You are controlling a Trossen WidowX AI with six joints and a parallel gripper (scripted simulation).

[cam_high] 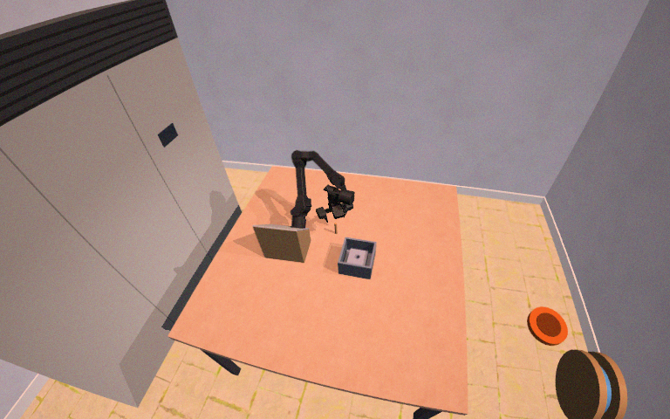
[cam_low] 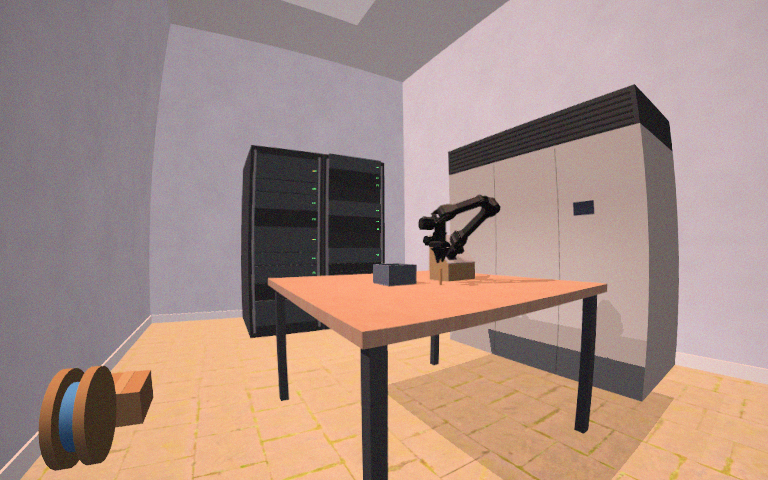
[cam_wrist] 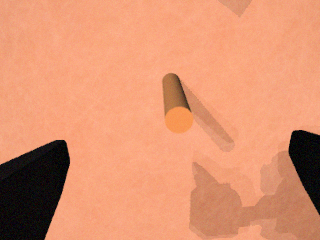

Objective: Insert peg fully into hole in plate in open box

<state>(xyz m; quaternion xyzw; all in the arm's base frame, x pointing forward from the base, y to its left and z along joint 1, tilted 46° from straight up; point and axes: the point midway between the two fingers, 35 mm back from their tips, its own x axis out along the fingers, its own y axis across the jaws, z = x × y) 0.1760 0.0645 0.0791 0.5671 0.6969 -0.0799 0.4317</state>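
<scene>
Now: the peg 100 mm below my hand. Also, from my hand: box (140 mm ahead, 190 mm to the right, 120 mm below); pale plate (140 mm ahead, 190 mm to the right, 100 mm below).
</scene>
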